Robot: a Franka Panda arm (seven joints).
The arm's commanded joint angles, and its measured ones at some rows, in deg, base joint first. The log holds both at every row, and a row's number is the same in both.
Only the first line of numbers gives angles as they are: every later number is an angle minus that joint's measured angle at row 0.
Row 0, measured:
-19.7 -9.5 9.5 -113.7 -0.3 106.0 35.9
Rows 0 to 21, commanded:
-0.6 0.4 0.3 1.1 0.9 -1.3 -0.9
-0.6 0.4 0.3 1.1 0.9 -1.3 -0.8
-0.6 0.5 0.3 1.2 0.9 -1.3 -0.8
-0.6 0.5 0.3 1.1 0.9 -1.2 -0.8
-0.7 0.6 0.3 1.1 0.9 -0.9 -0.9
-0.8 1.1 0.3 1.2 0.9 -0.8 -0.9
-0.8 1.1 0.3 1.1 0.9 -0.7 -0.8
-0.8 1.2 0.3 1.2 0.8 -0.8 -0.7
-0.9 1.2 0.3 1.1 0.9 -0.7 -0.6
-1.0 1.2 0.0 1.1 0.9 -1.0 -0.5
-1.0 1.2 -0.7 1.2 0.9 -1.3 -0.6
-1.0 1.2 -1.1 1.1 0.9 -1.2 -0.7
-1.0 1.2 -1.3 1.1 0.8 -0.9 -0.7
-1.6 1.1 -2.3 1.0 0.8 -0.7 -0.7
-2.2 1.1 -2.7 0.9 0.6 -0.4 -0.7
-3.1 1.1 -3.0 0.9 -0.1 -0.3 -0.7
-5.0 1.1 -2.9 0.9 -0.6 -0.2 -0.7
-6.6 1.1 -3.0 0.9 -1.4 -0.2 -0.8
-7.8 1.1 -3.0 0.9 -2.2 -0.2 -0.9
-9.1 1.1 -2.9 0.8 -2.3 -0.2 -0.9
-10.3 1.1 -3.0 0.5 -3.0 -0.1 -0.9
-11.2 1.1 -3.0 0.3 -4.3 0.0 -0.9
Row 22, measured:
-8.0 0.7 -3.6 0.1 -1.8 0.0 -0.4
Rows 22 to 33, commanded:
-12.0 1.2 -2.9 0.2 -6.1 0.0 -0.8
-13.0 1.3 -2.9 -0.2 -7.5 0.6 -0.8
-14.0 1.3 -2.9 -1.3 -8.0 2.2 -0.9
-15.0 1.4 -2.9 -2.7 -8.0 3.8 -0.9
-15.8 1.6 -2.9 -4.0 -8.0 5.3 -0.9
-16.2 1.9 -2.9 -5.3 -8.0 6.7 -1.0
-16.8 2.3 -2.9 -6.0 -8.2 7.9 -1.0
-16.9 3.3 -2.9 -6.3 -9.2 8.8 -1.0
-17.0 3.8 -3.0 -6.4 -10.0 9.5 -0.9
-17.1 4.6 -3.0 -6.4 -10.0 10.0 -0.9
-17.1 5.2 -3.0 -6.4 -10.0 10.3 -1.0
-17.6 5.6 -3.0 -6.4 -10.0 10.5 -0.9
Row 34, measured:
-16.4 4.4 -3.7 -6.2 -8.9 8.9 -0.5
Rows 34 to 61, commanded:
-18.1 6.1 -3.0 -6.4 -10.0 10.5 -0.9
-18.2 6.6 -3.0 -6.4 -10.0 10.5 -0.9
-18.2 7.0 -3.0 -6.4 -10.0 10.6 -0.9
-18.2 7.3 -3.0 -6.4 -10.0 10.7 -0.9
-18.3 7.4 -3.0 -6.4 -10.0 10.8 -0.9
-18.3 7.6 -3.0 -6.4 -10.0 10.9 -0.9
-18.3 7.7 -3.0 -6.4 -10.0 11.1 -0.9
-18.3 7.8 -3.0 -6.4 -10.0 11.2 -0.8
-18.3 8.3 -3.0 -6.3 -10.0 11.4 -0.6
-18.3 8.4 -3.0 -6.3 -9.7 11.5 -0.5
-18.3 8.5 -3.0 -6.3 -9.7 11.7 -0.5
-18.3 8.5 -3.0 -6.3 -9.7 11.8 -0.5
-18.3 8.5 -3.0 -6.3 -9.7 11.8 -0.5
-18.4 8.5 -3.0 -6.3 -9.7 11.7 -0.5
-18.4 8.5 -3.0 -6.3 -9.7 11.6 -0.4
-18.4 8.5 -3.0 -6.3 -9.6 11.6 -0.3
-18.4 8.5 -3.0 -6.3 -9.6 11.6 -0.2
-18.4 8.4 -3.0 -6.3 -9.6 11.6 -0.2
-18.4 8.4 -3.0 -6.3 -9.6 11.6 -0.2
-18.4 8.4 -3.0 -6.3 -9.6 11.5 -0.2
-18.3 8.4 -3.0 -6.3 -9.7 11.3 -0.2
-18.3 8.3 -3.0 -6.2 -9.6 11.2 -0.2
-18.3 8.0 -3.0 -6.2 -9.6 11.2 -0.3
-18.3 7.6 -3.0 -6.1 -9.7 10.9 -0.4
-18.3 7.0 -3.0 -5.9 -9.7 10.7 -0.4
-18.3 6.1 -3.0 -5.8 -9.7 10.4 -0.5
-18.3 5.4 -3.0 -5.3 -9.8 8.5 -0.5
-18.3 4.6 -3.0 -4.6 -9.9 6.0 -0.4
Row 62, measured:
-17.6 7.4 -3.7 -5.7 -9.1 10.3 -0.5
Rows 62 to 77, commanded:
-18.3 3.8 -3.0 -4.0 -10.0 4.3 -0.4
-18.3 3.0 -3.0 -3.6 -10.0 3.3 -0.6
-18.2 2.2 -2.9 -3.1 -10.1 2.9 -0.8
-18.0 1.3 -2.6 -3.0 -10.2 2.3 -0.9
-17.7 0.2 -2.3 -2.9 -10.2 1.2 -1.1
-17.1 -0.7 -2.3 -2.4 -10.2 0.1 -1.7
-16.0 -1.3 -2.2 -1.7 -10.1 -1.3 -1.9
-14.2 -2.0 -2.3 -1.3 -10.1 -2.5 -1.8
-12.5 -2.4 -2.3 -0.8 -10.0 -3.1 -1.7
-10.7 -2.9 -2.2 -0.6 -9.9 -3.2 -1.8
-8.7 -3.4 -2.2 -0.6 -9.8 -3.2 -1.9
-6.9 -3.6 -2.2 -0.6 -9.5 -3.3 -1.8
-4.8 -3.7 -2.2 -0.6 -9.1 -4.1 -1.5
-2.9 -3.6 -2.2 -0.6 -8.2 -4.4 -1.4
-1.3 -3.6 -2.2 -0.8 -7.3 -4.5 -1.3
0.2 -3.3 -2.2 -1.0 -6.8 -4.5 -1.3
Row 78, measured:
-3.8 -3.6 -2.1 -1.1 -8.4 -3.3 -1.2
